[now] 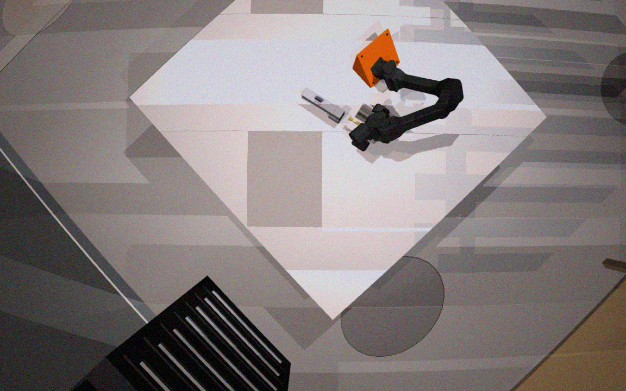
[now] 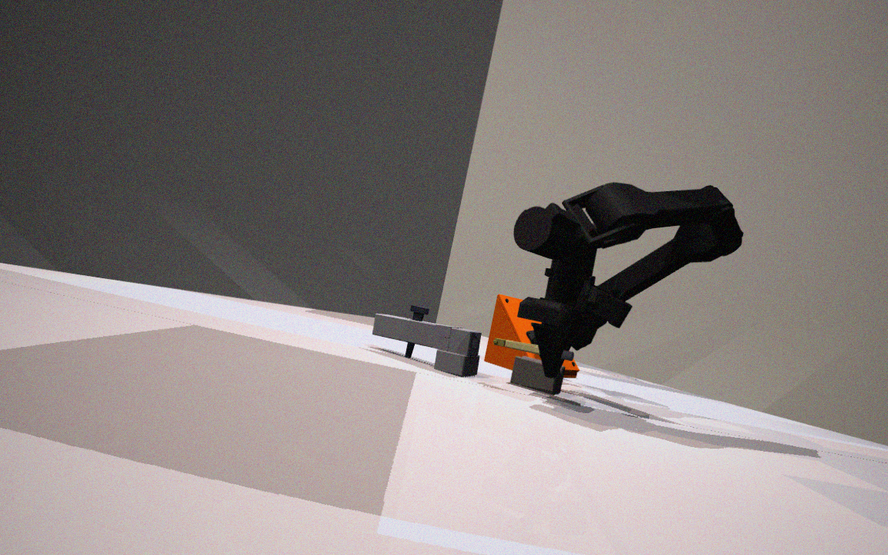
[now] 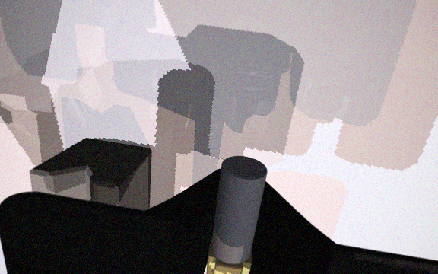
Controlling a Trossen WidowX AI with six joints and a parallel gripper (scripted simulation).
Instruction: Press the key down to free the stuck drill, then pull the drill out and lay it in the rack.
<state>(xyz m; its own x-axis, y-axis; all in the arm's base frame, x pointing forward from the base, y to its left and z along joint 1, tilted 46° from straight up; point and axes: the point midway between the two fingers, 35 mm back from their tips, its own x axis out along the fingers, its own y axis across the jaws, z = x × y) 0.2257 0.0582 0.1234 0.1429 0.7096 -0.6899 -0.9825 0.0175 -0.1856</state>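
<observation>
My gripper tip is 10 mm short of the drill, 40 mm to the left of it and 30 mm below it. The rest, counted from my gripper tip: dark key 30 mm ahead, 230 mm to the right, 20 mm above; then long grey holder 30 mm ahead, 200 mm to the right, 10 mm above; then grey rack 60 mm behind, 50 mm to the right, 10 mm below.
</observation>
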